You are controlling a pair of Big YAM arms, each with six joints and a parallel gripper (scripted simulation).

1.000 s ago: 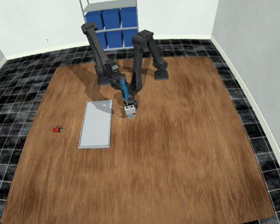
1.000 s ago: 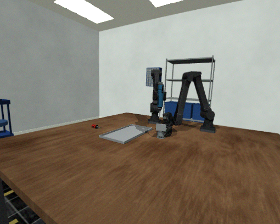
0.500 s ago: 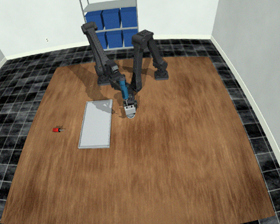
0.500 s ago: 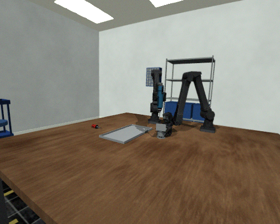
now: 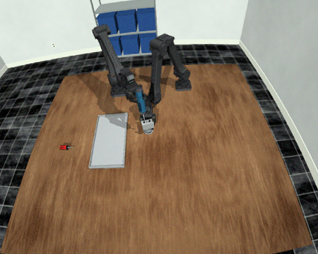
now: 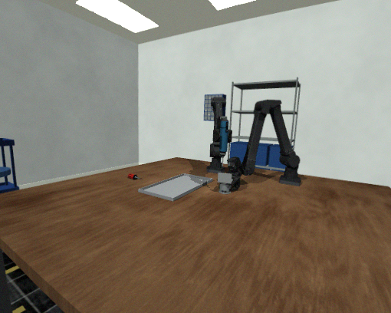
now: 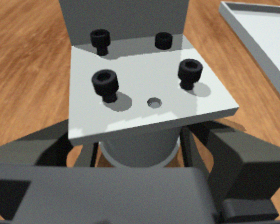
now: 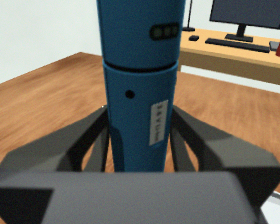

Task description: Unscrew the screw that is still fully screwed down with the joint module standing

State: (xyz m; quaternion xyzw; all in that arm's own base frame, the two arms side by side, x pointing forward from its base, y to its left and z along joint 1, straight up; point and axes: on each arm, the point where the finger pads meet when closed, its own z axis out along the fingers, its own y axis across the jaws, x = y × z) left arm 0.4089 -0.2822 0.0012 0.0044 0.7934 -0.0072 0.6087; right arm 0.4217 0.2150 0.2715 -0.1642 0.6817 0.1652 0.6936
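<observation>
The grey bracket lies 50 mm above my left hand. The rest, counted from my left hand: screw (20 mm behind, 10 mm to the left, 50 mm above); then flat grey tray (50 mm ahead, 260 mm to the right, 20 mm below); then small red-handled tool (90 mm ahead, 560 mm to the right, 10 mm below).
</observation>
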